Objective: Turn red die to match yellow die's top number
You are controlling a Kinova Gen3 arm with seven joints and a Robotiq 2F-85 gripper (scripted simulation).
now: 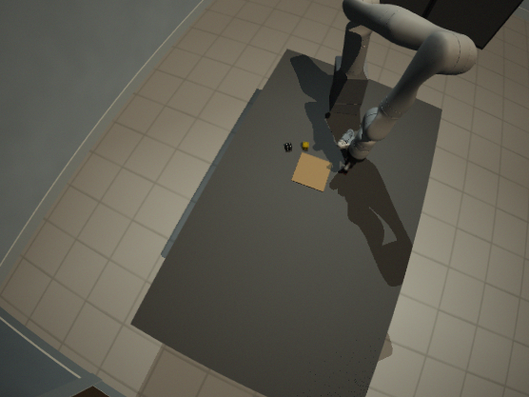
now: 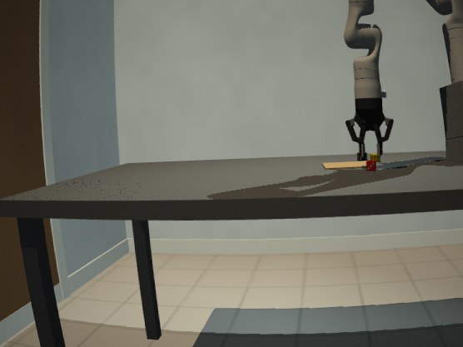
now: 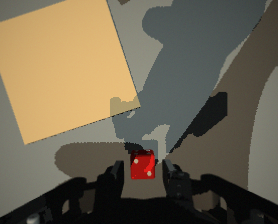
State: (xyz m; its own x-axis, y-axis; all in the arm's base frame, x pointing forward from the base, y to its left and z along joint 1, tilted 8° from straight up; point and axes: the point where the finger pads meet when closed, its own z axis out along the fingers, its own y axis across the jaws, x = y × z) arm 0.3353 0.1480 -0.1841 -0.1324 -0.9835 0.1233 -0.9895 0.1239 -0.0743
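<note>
Right now the red die is 4 cm below my hand. The rest, counted from my hand: yellow die 20 cm to the right, 4 cm below, 2 cm behind; then tan mat 12 cm to the right, 7 cm ahead, 5 cm below; then black die 26 cm to the right, 4 cm below, 3 cm ahead.
</note>
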